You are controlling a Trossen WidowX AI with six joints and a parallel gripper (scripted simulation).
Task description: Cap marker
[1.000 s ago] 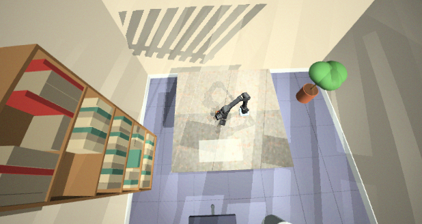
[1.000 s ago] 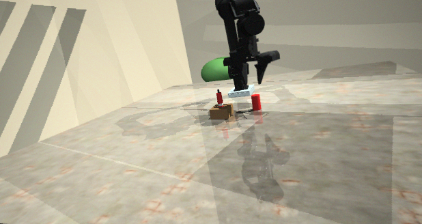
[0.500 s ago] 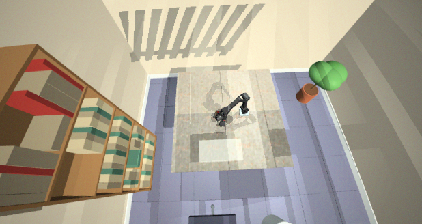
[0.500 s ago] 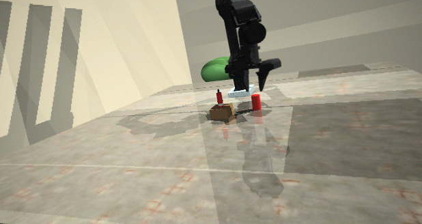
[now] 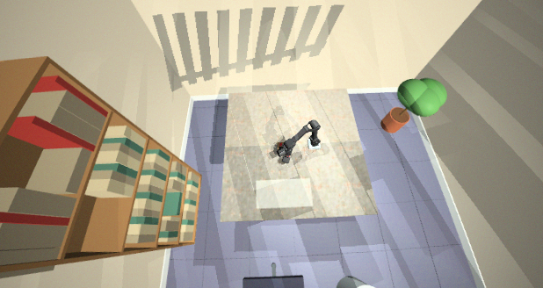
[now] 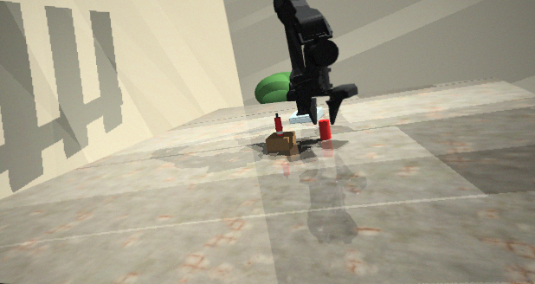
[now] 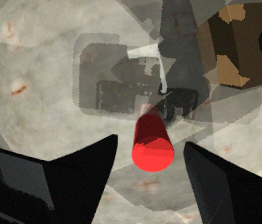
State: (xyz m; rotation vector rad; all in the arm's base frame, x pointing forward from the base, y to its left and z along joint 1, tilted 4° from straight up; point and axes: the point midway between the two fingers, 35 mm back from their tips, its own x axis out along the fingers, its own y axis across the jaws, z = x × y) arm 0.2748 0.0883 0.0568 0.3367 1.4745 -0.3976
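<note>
Now: the red cap 20 mm below my gripper tip. The rest, counted from my gripper tip: brown holder block (120 mm to the right, 40 mm ahead, 20 mm below); then red marker (120 mm to the right, 40 mm ahead, 30 mm above).
</note>
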